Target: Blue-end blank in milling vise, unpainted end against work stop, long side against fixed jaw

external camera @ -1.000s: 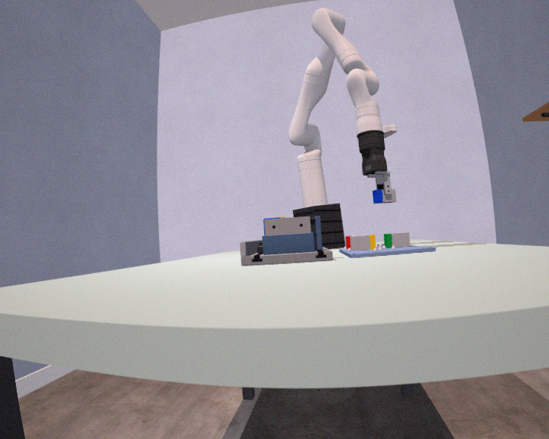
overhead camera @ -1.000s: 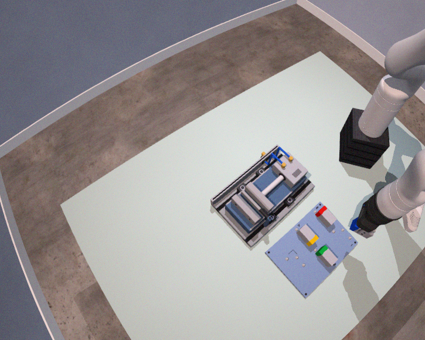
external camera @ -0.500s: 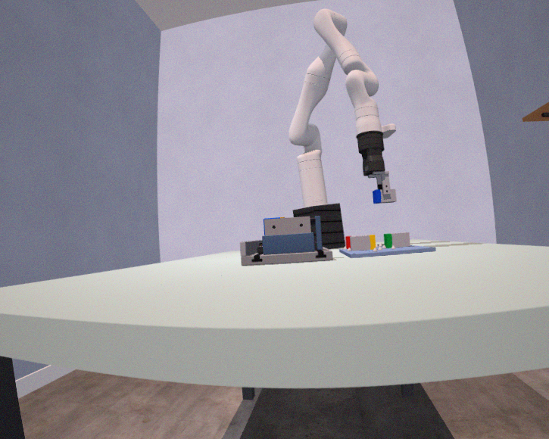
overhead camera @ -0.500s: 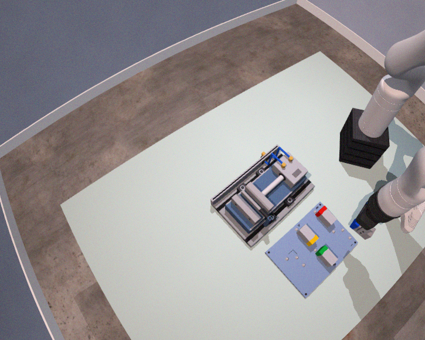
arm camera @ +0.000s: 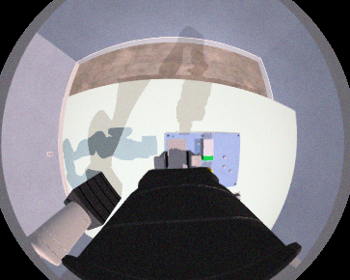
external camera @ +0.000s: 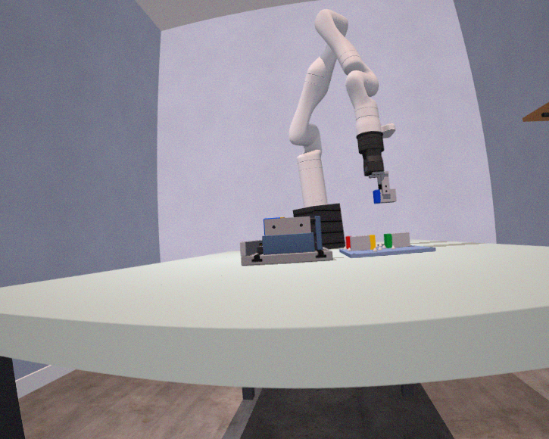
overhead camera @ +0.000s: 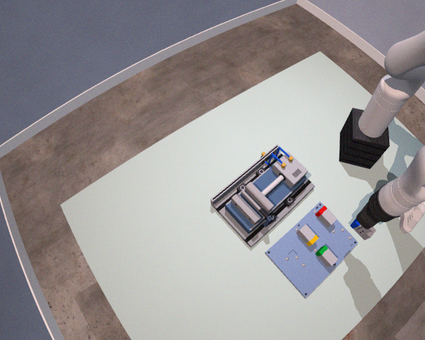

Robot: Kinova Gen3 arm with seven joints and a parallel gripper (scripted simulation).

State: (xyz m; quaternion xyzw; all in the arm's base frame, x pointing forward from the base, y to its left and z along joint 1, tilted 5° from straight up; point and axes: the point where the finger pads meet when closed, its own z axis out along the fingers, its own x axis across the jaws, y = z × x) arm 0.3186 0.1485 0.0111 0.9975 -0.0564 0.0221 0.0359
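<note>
Right now the fixed jaw is 30 cm to the right of my hand, 16 cm ahead of it and 9 cm below it. Also, from my hand: green-ended blank: 15 cm below, 9 cm ahead, 1 cm to the right; then blank with blue end: 2 cm below; then red-ended blank: 15 cm below, 9 cm to the right, 1 cm behind.
</note>
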